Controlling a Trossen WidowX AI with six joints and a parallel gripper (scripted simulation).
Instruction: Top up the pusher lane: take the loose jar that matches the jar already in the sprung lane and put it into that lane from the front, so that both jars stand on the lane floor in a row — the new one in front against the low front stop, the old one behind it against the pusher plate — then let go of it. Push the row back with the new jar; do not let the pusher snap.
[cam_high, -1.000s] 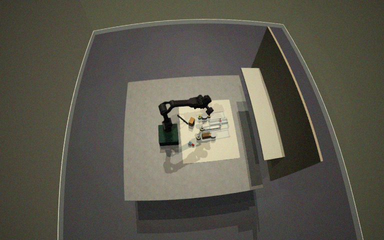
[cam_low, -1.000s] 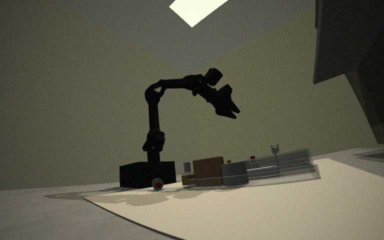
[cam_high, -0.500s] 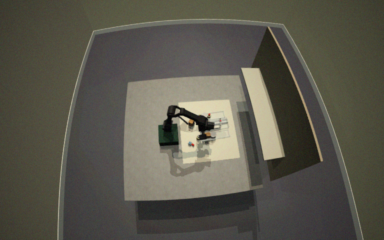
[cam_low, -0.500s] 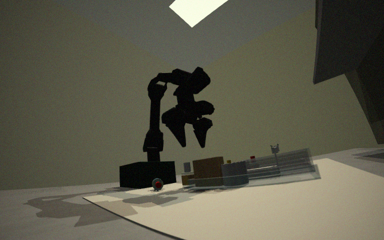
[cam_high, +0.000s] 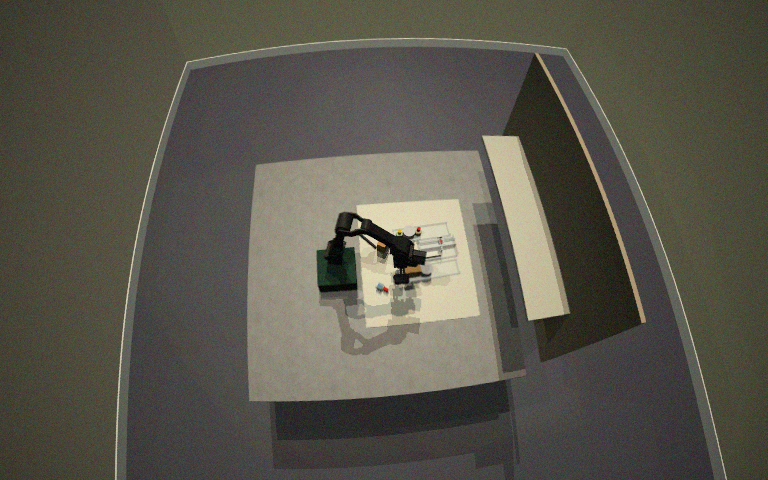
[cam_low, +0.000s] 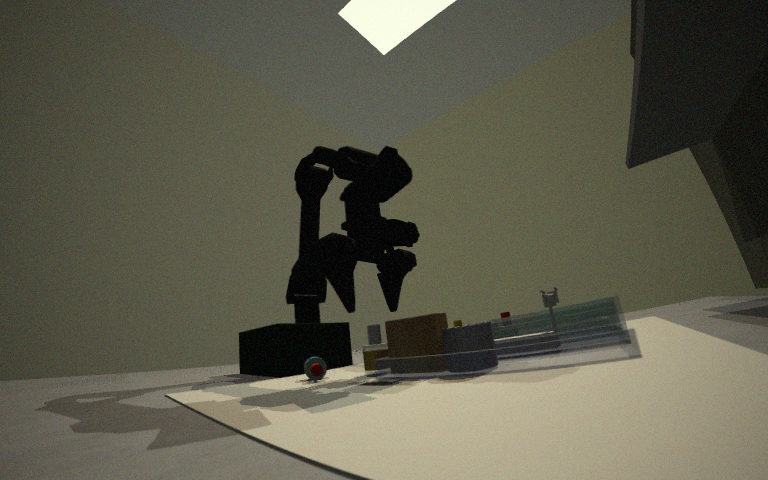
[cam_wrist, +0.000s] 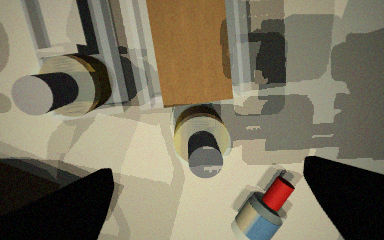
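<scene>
My gripper tip is now 7 cm short of the brown box, 5 cm above it and 1 cm to the right of it. The rest, counted from my gripper tip: long pale shelf 54 cm ahead, 28 cm above, 15 cm to the left; then thin black stick 19 cm to the left, 16 cm behind, 8 cm below; then sprung lane 17 cm ahead, 14 cm to the left, 7 cm below.
</scene>
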